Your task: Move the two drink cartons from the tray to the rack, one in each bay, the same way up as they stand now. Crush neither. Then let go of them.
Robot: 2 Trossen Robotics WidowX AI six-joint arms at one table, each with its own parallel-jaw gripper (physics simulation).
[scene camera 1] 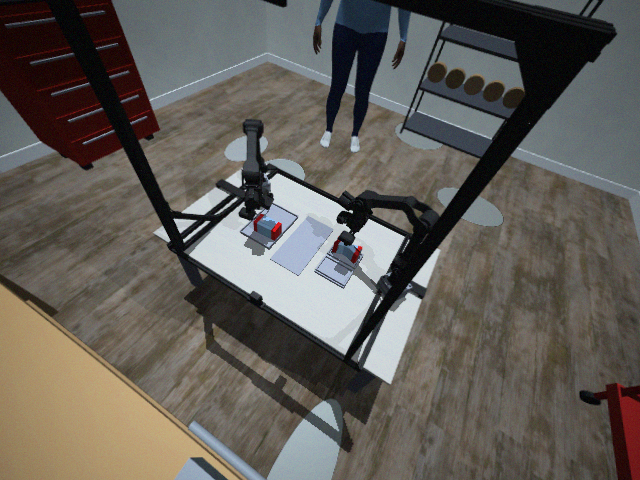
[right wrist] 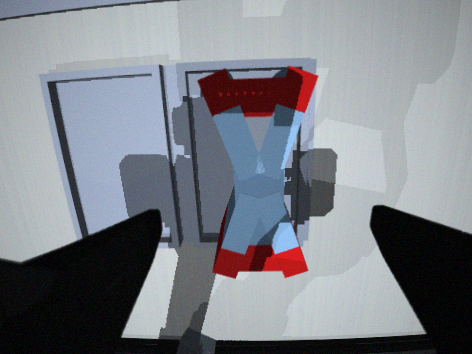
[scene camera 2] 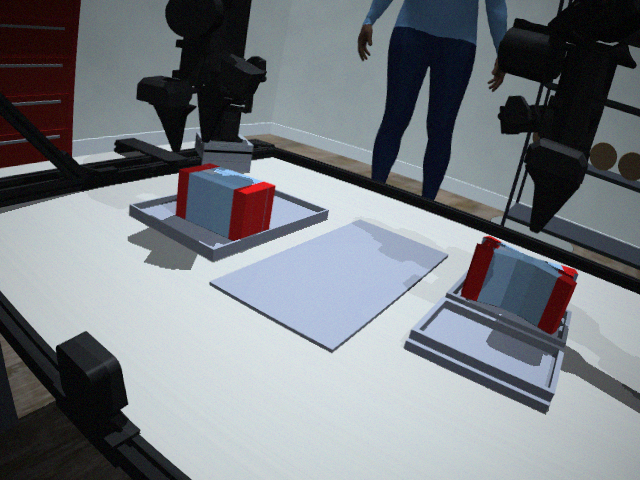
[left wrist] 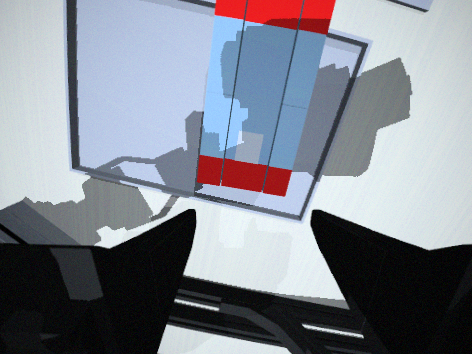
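Seen in the pictures: left gripper, fingertip midpoint: (scene camera 1: 255, 214) (scene camera 2: 191, 146) (left wrist: 253, 216); right gripper, fingertip midpoint: (right wrist: 265, 218) (scene camera 2: 538, 223); left arm's base, link origin: (scene camera 2: 223, 138).
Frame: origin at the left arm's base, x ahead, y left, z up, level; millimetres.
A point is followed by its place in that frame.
One blue carton with red ends (scene camera 1: 267, 227) {x 361, y -85, z 18 mm} (scene camera 2: 211, 201) {x 355, y -97, z -9 mm} (left wrist: 255, 90) {x 336, y -70, z 18 mm} stands straight-sided in the tray (scene camera 2: 173, 235) {x 372, y -147, z -49 mm} (left wrist: 135, 85) {x 265, y 15, z -50 mm}. Another carton (scene camera 1: 347, 251) {x 619, y 217, z -5 mm} (scene camera 2: 519, 286) {x 613, y 213, z -10 mm} (right wrist: 260, 185) {x 603, y 225, z 22 mm} stands in the rear bay of the two-bay rack (scene camera 2: 475, 361) {x 689, y 82, z -39 mm} (right wrist: 110, 125) {x 640, y 108, z -46 mm}; its sides are pinched inward at the middle. The other bay holds no carton. My left gripper (left wrist: 253, 216) {x 287, y -118, z 47 mm} is open and empty, above and behind the tray carton, with its fingers apart from it. My right gripper (right wrist: 265, 218) {x 601, y 223, z 68 mm} is wide open and empty above the rack carton. In scene camera 2 one right fingertip shows above that carton.
A thin flat grey-blue panel (scene camera 1: 302, 245) (scene camera 2: 330, 284) lies between the tray and the rack. A black frame runs round the table, with a black box (scene camera 2: 90, 372) {x 684, y -249, z -2 mm} on its near rail. A person (scene camera 1: 359, 67) stands beyond the table.
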